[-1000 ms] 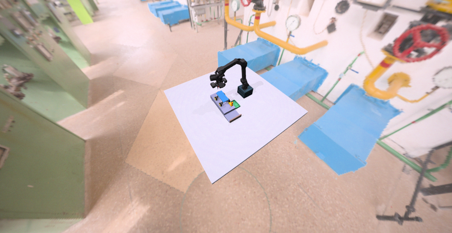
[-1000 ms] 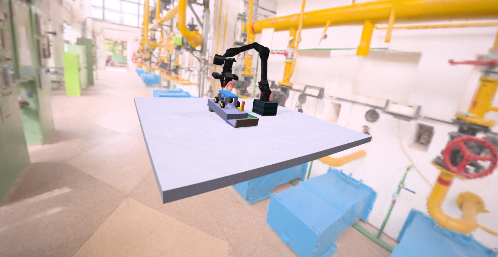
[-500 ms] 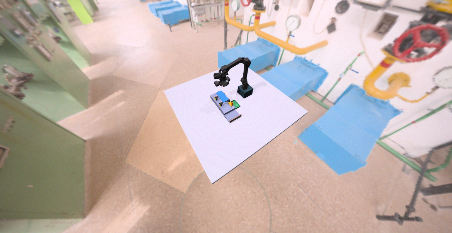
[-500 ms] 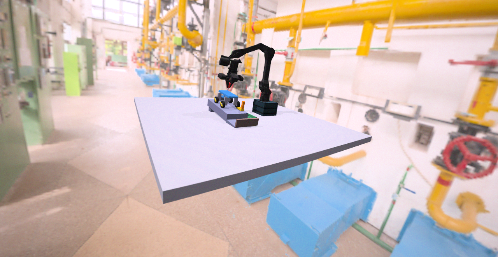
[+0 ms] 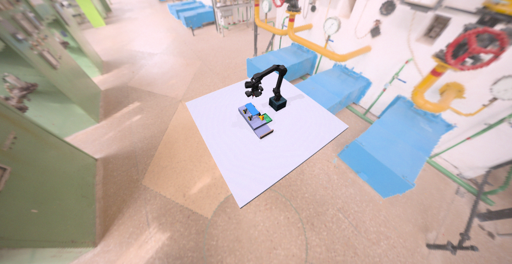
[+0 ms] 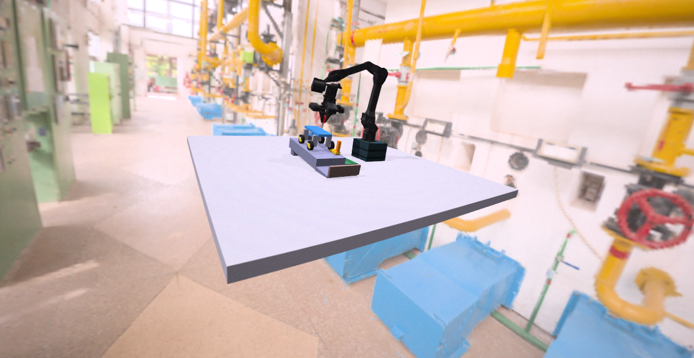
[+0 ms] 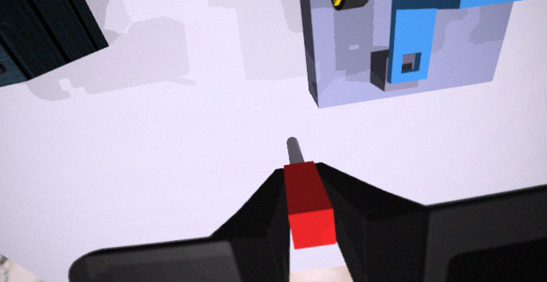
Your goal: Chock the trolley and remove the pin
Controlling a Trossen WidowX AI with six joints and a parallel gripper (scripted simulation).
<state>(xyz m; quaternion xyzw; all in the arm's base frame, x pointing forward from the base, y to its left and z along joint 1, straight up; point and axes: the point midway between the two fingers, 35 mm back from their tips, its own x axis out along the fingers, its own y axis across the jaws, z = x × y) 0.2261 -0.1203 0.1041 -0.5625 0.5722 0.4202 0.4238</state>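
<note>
Now: gripper tip 210 mm to the right of the green tray, 180 mm above it and 20 mm past it. From my gripper tip the other things lie so: grey ramp: 130 mm to the left, 130 mm below, 100 mm ahead; then blue-decked trolley: 130 mm to the left, 100 mm ahead, 60 mm below; then red-headed stop pin: right at my gripper tip.
</note>
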